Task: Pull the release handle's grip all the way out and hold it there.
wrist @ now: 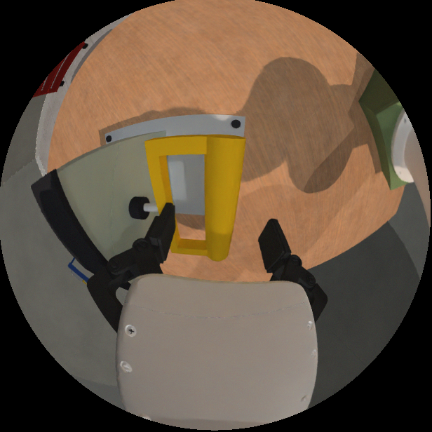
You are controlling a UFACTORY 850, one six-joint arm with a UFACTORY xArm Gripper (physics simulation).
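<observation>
The release handle's yellow grip (222, 195) stands near the middle of the wrist view, a thick bar joined to a rectangular yellow frame. The frame's left side is next to a pale green-grey housing (105, 175), with a short white rod and black knob (139, 208) at its left. My gripper (221, 222) is open with nothing between its fingers. The left fingertip overlaps the lower left of the yellow frame in this view, and the right fingertip is well to the right of the thick bar. Whether the left finger touches the frame I cannot tell.
A grey base plate (200, 122) with black bolts lies behind the handle on the wooden table top (175, 60). A thick black curved edge (70, 222) borders the housing. A green block (382, 130) with the robot's pale base stands at the right. A red slatted thing (61, 72) shows at upper left.
</observation>
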